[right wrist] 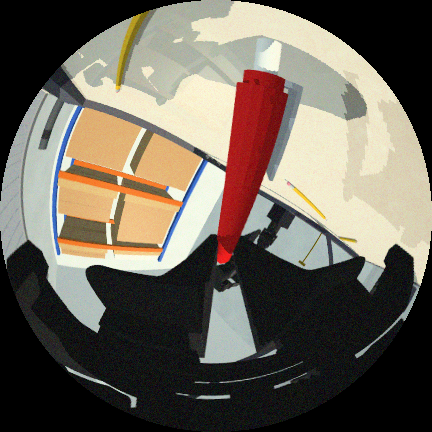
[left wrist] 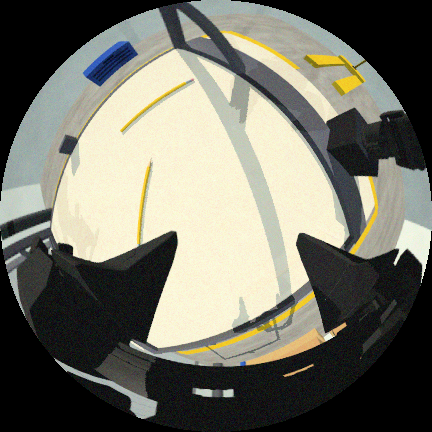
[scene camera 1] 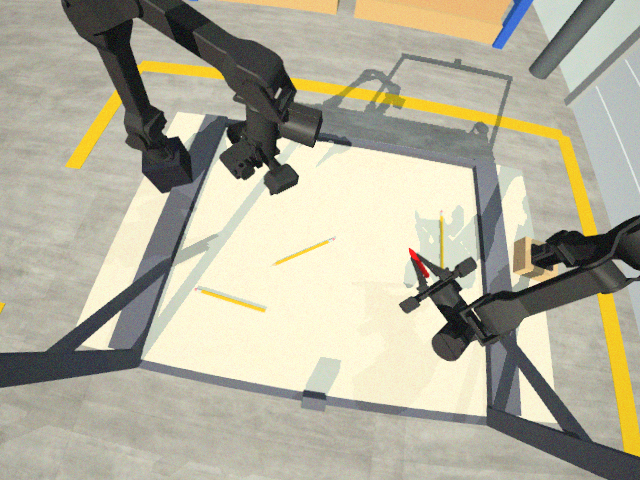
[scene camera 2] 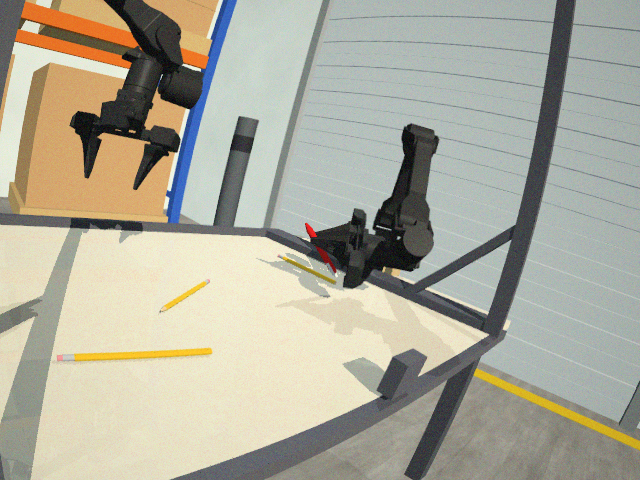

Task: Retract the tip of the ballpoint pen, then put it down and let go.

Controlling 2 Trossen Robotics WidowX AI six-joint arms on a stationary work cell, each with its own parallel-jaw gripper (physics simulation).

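Pixels of known places: left gripper, fingertip midpoint: [right wrist: 263,233] [left wrist: 240,238] [scene camera 1: 261,181] [scene camera 2: 110,183]; right gripper, fingertip midpoint: [right wrist: 224,240] [scene camera 1: 413,255] [scene camera 2: 311,237]; left arm's base, origin of the base link: [left wrist: 368,140] [scene camera 1: 160,153]; right arm's base, origin of the base link: [scene camera 1: 541,257].
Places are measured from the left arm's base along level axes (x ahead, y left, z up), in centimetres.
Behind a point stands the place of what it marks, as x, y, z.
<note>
The red ballpoint pen [scene camera 1: 424,272] @[58.4, -47.6, -4.2] [scene camera 2: 324,254] @[57.0, -46.4, -3.0] [right wrist: 255,130] is held tilted above the table by my right gripper [scene camera 1: 414,254] @[55.3, -43.5, -0.3] [scene camera 2: 315,239] @[55.3, -43.5, -0.3] [right wrist: 224,240] @[55.3, -43.5, -0.3], which is shut on it near its narrow tip end. In the right wrist view the pale push button [right wrist: 269,54] stands out at the far end, with a grey clip along the side. In scene camera 2 the button end points down toward the table and the tip end points up. Whether the writing point sticks out cannot be told. My left gripper [scene camera 2: 111,182] @[24.9, -18.4, 4.2] [left wrist: 240,238] @[24.9, -18.4, 4.2] is open and empty, high above the table's far left part.
Three yellow pencils lie on the table: one near the middle [scene camera 1: 303,251] @[31.4, -33.0, -9.9] [scene camera 2: 185,296] @[30.1, -33.6, -10.2] [left wrist: 144,200] @[29.8, -32.9, -10.2], one lower left [scene camera 1: 232,300] @[11.1, -41.1, -10.0] [scene camera 2: 142,354] @[10.5, -41.2, -10.1] [left wrist: 155,102] @[10.5, -40.3, -10.3], and one beside the held pen [scene camera 1: 442,235] @[71.3, -38.2, -9.9] [scene camera 2: 307,269] @[70.0, -40.1, -10.2]. A dark frame edges the table, with a small block [scene camera 1: 313,400] @[24.9, -66.9, -5.0] [scene camera 2: 402,374] @[22.2, -67.4, -6.4] at the front.
</note>
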